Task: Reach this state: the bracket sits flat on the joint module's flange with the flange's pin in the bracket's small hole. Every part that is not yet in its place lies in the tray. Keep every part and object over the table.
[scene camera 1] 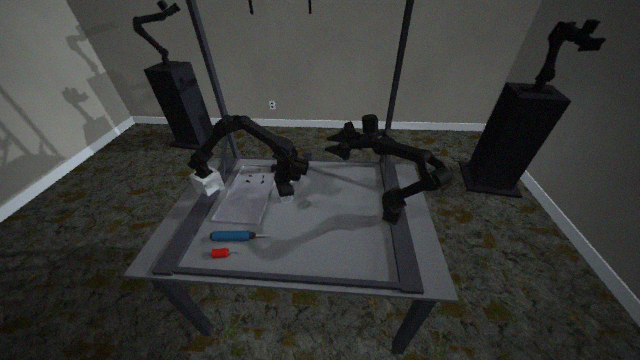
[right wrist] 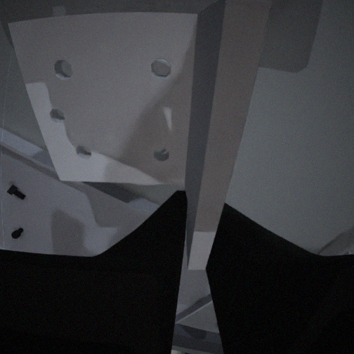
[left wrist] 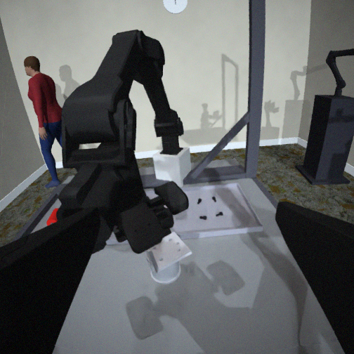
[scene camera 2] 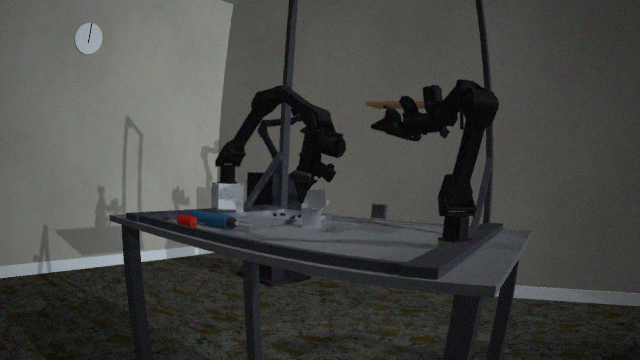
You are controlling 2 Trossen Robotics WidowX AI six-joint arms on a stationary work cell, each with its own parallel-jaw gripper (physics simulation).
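Frame: origin at the left arm's base, x ahead, y left, z up, level; millimetres.
Where they show: left gripper, fingertip midpoint: point(scene camera 1: 325, 143) point(scene camera 2: 379, 129); right gripper, fingertip midpoint: point(scene camera 2: 301, 202); left arm's base, link origin: point(scene camera 1: 391, 217) point(scene camera 2: 455, 240); right arm's base, link origin: point(scene camera 1: 203, 173) point(scene camera 2: 227, 183).
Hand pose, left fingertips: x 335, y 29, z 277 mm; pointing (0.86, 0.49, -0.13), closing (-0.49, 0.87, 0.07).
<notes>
Things, the pixels of their top centre, and the offset from my left fingertips. "spot": a spot on its surface instead.
- white joint module, top centre: point(scene camera 2: 312, 206) point(scene camera 1: 285, 189) dx +141, dy +141, dz -232 mm
- tray, top centre: point(scene camera 2: 269, 215) point(scene camera 1: 249, 189) dx +327, dy +214, dz -280 mm
- blue screwdriver, surface spot: point(scene camera 2: 211, 219) point(scene camera 1: 235, 239) spot: dx +134, dy +456, dz -272 mm
- smaller red screwdriver, top centre: point(scene camera 2: 191, 216) point(scene camera 1: 224, 250) dx +122, dy +519, dz -262 mm
- white block, top centre: point(scene camera 2: 227, 183) point(scene camera 1: 203, 173) dx +507, dy +322, dz -184 mm
The white bracket point(scene camera 2: 315, 198) point(left wrist: 172, 250) point(right wrist: 115, 100) is an L shape with a holed plate. My right gripper point(scene camera 2: 304, 198) point(right wrist: 190, 199) is shut on its upright wall. The plate is tilted above the white joint module point(scene camera 1: 286, 199) point(scene camera 2: 311, 219) point(left wrist: 166, 274), which stands on the table beside the tray point(scene camera 1: 239, 205) point(left wrist: 220, 233). Whether bracket and module touch is unclear; the flange and pin are hidden. Several black screws point(scene camera 1: 262, 181) point(left wrist: 219, 214) point(right wrist: 17, 192) lie in the tray. My left gripper point(scene camera 1: 330, 143) is open and empty, high above the table's far side.
A blue screwdriver point(scene camera 1: 231, 236) point(scene camera 2: 211, 219) and a smaller red screwdriver point(scene camera 1: 220, 253) point(scene camera 2: 187, 220) lie near the table's front left edge in scene camera 1. A white block point(scene camera 1: 207, 183) point(scene camera 2: 228, 196) point(left wrist: 171, 166) is at the right arm's base. Frame posts point(scene camera 1: 207, 60) point(left wrist: 256, 90) rise beside the table.
</notes>
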